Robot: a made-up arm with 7 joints.
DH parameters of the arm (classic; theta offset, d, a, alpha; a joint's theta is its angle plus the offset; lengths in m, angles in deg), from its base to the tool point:
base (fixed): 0 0.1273 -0.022 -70
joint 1: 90 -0.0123 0.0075 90
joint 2: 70 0.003 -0.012 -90
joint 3: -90 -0.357 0.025 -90
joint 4: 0 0.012 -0.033 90
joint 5: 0 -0.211 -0.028 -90
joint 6: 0 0.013 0.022 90
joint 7: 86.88 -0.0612 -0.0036 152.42
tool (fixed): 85.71 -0.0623 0 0
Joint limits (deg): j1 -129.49..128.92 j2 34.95..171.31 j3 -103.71..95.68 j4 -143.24..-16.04 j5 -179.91..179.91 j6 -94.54..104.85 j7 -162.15..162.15
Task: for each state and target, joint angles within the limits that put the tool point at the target. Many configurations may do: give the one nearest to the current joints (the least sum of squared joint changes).
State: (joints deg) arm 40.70 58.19 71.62 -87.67 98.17 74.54 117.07
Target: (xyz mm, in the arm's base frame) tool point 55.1 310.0 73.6
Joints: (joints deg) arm 33.80 57.20 54.96 -122.93 100.41 77.84 114.93
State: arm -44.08 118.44 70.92 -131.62 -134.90 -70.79 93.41
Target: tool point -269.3 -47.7 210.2
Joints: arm -66.58 165.67 83.38 -143.24 -138.43 -71.10 85.51
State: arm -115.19 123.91 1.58 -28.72 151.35 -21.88 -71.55
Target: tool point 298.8 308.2 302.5
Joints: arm -64.91 94.32 -29.06 -80.96 163.12 -25.00 -68.05
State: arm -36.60 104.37 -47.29 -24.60 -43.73 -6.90 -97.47
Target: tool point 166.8 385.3 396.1
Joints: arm -56.42 109.77 -30.63 -60.57 -46.18 -6.50 -98.24
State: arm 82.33 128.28 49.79 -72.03 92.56 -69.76 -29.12
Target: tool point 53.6 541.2 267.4
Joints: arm 77.66 110.63 54.65 -35.17 85.18 -68.33 -31.72
